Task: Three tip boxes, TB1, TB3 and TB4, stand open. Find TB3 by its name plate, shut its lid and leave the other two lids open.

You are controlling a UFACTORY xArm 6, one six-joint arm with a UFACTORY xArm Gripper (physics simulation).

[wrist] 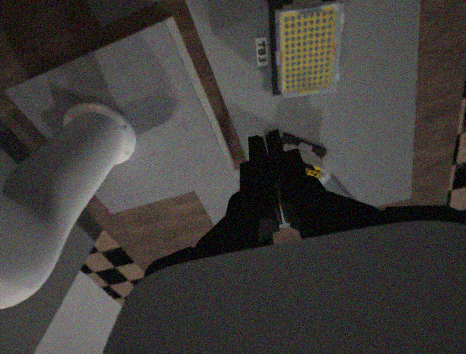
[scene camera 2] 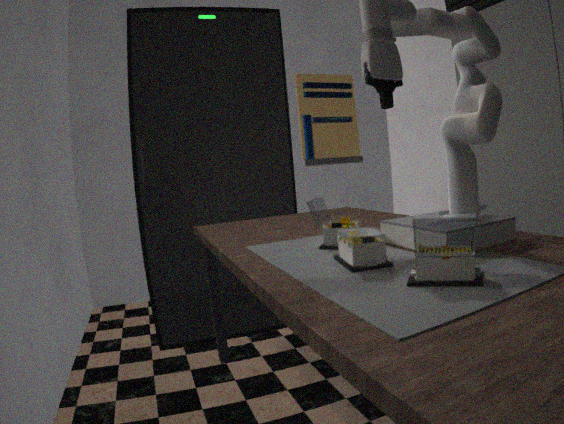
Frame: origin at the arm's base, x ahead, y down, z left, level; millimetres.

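Seen in the pictures: gripper, fingertip midpoint: (wrist: 269, 155) (scene camera 2: 387, 108); arm's base, link origin: (wrist: 101, 134).
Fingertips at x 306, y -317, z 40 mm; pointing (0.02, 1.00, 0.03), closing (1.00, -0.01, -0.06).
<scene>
Offsets run from my fingertips to a thing's top centre. "*": to the spot under its first point. Level surfaces: height alone.
The box beside the TB3 name plate {dy +379 mm} (wrist: 261, 51) is the middle box {* dx +116, dy +345, dz +11 mm} (scene camera 2: 361, 254) (wrist: 307, 50). Its clear lid appears to lie down over the yellow tips. The far box {dx -12, dy +315, dz -277 mm} (scene camera 2: 336, 240) (wrist: 312, 159) has its clear lid {dx +45, dy +227, dz -332 mm} (scene camera 2: 316, 207) (wrist: 338, 184) raised and tilted outward; the fingers partly cover this box in the wrist view. The right box {dx +21, dy +315, dz +200 mm} (scene camera 2: 445, 268) has its clear lid {* dx +87, dy +268, dz +263 mm} (scene camera 2: 445, 232) standing upright. The plates of the far and right boxes are not readable. My gripper (scene camera 2: 387, 105) (wrist: 269, 155) is shut and empty, high above the boxes and touching none.
The boxes stand on a grey mat {dy +381 mm} (scene camera 2: 395, 315) (wrist: 380, 130) on the wooden table {dy +384 mm} (scene camera 2: 500, 345) (wrist: 437, 100). The arm's pale base block (scene camera 2: 490, 235) (wrist: 150, 175) stands behind the right box. A board (scene camera 2: 327, 107) hangs on the wall beside a dark door (scene camera 2: 210, 125).
</scene>
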